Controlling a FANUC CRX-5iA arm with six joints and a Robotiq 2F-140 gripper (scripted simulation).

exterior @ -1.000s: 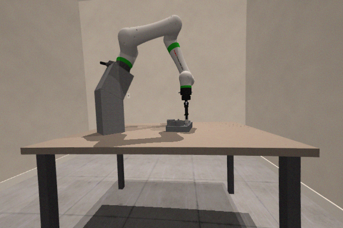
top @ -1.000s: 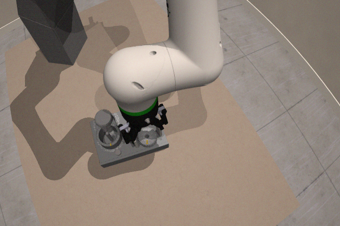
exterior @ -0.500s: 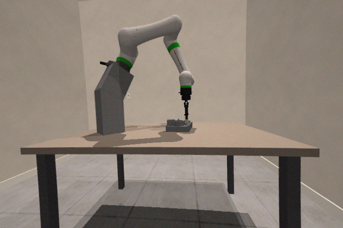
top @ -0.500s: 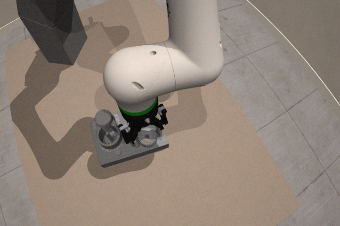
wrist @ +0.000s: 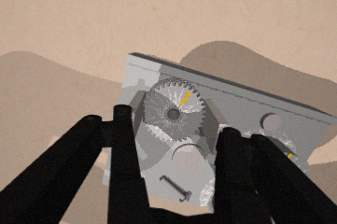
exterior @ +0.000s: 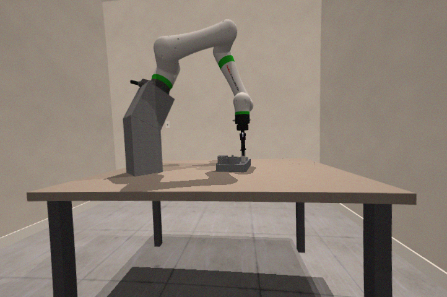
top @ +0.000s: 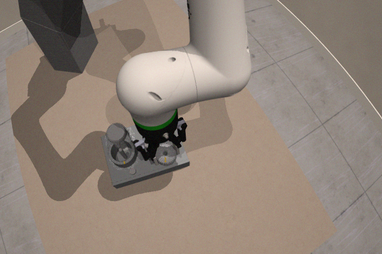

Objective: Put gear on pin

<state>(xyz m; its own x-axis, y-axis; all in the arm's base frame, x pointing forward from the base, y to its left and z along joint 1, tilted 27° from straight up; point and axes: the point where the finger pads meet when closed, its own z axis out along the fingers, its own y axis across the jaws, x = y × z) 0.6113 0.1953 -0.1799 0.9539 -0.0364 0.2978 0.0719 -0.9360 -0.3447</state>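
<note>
Now: the gear 2 cm below my hand. From my hand the other things lie so: round disc 6 cm behind, 3 cm to the right, 3 cm below; then bolt 11 cm behind, 3 cm to the right, 3 cm below.
</note>
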